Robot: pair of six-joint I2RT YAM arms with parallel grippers.
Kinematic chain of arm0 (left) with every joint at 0, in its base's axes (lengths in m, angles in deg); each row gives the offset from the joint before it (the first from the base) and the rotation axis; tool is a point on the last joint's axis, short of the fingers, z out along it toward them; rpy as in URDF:
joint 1: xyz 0 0 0.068 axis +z
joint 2: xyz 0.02 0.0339 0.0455 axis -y
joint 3: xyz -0.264 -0.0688 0 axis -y
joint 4: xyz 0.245 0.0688 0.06 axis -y
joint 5: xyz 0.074 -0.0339 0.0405 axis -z
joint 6: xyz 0.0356 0 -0.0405 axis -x
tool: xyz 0 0 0 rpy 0 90 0
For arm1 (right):
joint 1: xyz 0 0 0.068 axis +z
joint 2: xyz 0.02 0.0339 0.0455 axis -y
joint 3: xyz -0.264 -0.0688 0 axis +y
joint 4: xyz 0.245 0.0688 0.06 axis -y
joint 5: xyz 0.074 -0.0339 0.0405 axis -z
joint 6: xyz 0.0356 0 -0.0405 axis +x
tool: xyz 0 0 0 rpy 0 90 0
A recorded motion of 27 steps. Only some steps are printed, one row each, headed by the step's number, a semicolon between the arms.
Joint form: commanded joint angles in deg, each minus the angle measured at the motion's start. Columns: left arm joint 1, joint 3, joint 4, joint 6, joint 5, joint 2; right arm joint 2, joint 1, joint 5, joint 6, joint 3, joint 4.
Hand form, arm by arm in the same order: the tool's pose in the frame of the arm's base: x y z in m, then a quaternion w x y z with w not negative. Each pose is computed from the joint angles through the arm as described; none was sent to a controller.
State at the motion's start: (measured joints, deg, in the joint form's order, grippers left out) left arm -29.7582 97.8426 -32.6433 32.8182 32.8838 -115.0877; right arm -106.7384 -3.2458 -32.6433 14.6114 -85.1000 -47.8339
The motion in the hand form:
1: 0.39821 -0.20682 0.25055 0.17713 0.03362 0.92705 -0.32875; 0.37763 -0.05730 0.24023 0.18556 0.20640 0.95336 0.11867
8: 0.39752 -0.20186 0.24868 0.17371 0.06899 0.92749 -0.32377; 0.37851 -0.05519 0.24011 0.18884 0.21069 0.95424 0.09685
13: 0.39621 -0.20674 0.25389 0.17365 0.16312 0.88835 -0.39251; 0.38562 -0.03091 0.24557 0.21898 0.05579 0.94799 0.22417
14: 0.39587 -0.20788 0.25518 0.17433 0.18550 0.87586 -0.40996; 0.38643 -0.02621 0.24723 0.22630 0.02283 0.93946 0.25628
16: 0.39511 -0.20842 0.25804 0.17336 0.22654 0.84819 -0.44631; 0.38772 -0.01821 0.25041 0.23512 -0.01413 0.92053 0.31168
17: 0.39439 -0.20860 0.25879 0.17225 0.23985 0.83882 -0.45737; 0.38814 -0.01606 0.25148 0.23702 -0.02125 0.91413 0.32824
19: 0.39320 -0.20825 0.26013 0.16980 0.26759 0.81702 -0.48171; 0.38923 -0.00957 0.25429 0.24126 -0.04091 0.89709 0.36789
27: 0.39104 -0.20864 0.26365 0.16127 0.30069 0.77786 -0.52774; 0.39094 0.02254 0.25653 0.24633 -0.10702 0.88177 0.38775
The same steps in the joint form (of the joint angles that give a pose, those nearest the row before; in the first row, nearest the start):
1: 4.26 -0.13 -2.73 -2.84 -7.47 -0.22; 1.42 -6.54 20.17 2.51 -0.24 0.17
8: 4.90 -0.13 -4.57 -7.85 -6.14 -0.24; 1.42 -5.95 22.97 3.04 -0.24 0.44
13: 4.98 -0.13 -2.54 -15.80 4.63 -0.22; 1.42 -3.72 5.84 -8.59 -0.24 3.61
14: 5.00 -0.13 -1.99 -17.68 7.41 -0.24; 1.42 -3.37 1.42 -10.95 -0.24 4.17
16: 5.25 -0.11 -1.29 -21.27 13.36 -0.24; 1.42 -2.71 -5.77 -12.59 -0.24 5.29
17: 5.29 -0.13 -1.27 -22.53 15.26 -0.22; 1.42 -2.53 -7.85 -12.59 -0.24 5.70
19: 5.49 -0.13 -1.36 -25.38 19.52 -0.24; 1.42 -1.90 -12.85 -12.59 -0.24 6.84
27: 5.66 -0.11 -0.98 -28.06 27.02 -0.24; 1.40 2.69 -15.08 -15.12 -0.24 8.61

